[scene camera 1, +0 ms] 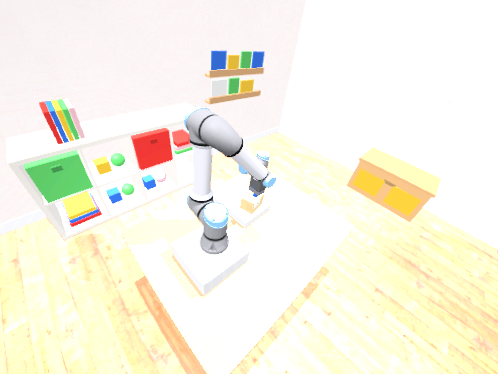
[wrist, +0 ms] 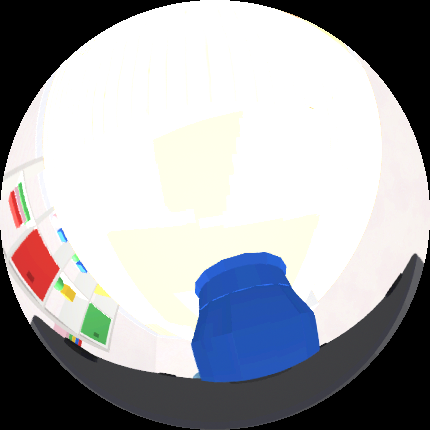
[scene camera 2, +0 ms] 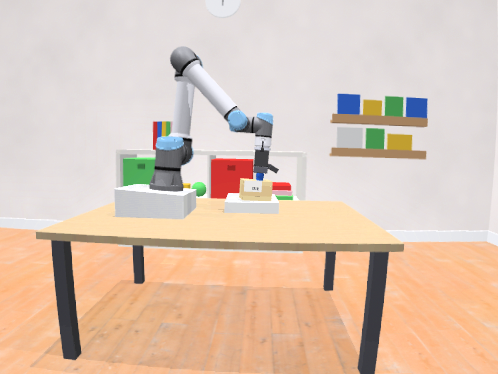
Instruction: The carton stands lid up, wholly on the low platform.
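Pixels of known places: hand, its tool point: (scene camera 1: 255, 196) (wrist: 235, 264) (scene camera 2: 259, 183); arm's base, origin of its link: (scene camera 1: 214, 242) (scene camera 2: 166, 189).
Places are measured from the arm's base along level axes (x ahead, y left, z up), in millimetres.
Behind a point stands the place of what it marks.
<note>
The tan carton (scene camera 2: 256, 192) {x 394, y 61, z -11 mm} (scene camera 1: 249, 205) {x 329, y 75, z 15 mm} with a white label on its side rests on the low white platform (scene camera 2: 241, 208) {x 330, y 23, z -79 mm} (scene camera 1: 240, 220) {x 253, y 66, z -65 mm} near the middle of the table. It looks upright, top face up, within the platform's outline. My blue suction cup (scene camera 2: 259, 176) (scene camera 1: 256, 194) {x 406, y 101, z 27 mm} (wrist: 240, 262) presses on the carton's top face, right of its middle. In the wrist view the carton (wrist: 160, 256) shows only as a washed-out pale yellow patch around the cup.
The arm stands on a white pedestal (scene camera 2: 136, 202) {x -83, y -154, z -37 mm} (scene camera 1: 209, 273) {x -124, y -126, z 12 mm} on the left of the wooden table (scene camera 2: 322, 229) {x 639, y -268, z -100 mm}. A white shelf unit (scene camera 1: 100, 125) with coloured bins stands behind. Wall shelves (scene camera 2: 378, 119) and a wooden cabinet (scene camera 1: 392, 182) are farther off.
</note>
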